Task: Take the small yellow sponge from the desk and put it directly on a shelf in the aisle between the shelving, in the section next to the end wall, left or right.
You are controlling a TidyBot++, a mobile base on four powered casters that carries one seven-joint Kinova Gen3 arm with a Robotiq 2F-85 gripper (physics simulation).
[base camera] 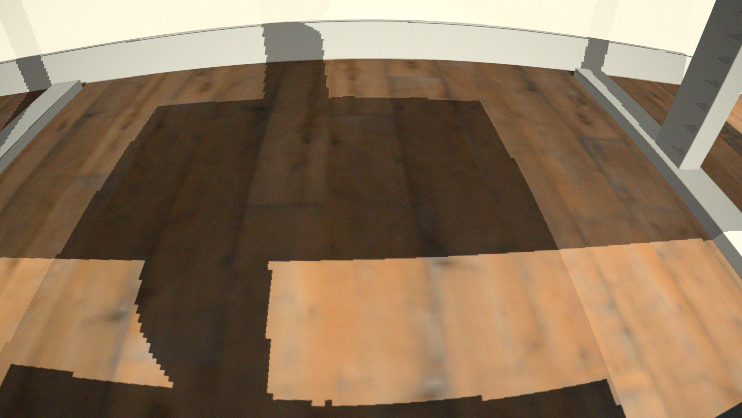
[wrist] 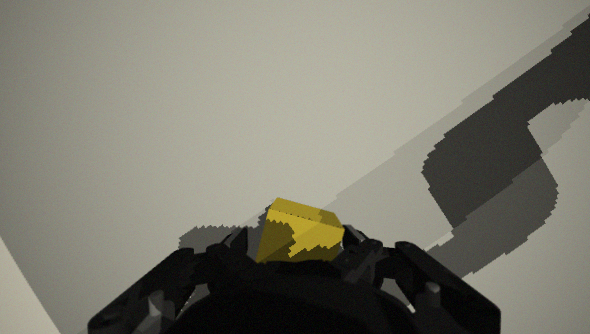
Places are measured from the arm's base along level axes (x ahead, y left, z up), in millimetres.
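Pixels of known places: gripper, fingertip midpoint: (wrist: 294,237).
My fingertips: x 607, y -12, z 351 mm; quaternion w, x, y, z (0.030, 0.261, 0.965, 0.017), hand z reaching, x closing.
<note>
Behind a point stands the place of what it marks.
In the wrist view the small yellow sponge (wrist: 300,231) {z 369, x 596, y -20 mm} lies on a pale grey surface (wrist: 213,108) {z 324, x 616, y -166 mm}, tilted with one corner toward the camera. My gripper (wrist: 294,237) {z 351, x 607, y -12 mm} is open. Its two dark fingers stand either side of the sponge, one at the left and one at the right, with gaps to it. The lower part of the sponge is hidden behind the gripper body. Dark shadows of the arm fall across the surface at the right. Neither the sponge nor the gripper shows in the base camera view.
The base camera shows wooden floor (base camera: 403,322) {z -396, x 317, y -39 mm} under a large square shadow. A white baseboard (base camera: 432,43) {z -357, x 963, y -149 mm} runs along the far wall. Low white rails run along the left (base camera: 36,117) and the right (base camera: 627,109). A white upright post (base camera: 710,86) {z -226, x 571, y -522 mm} stands at the far right.
</note>
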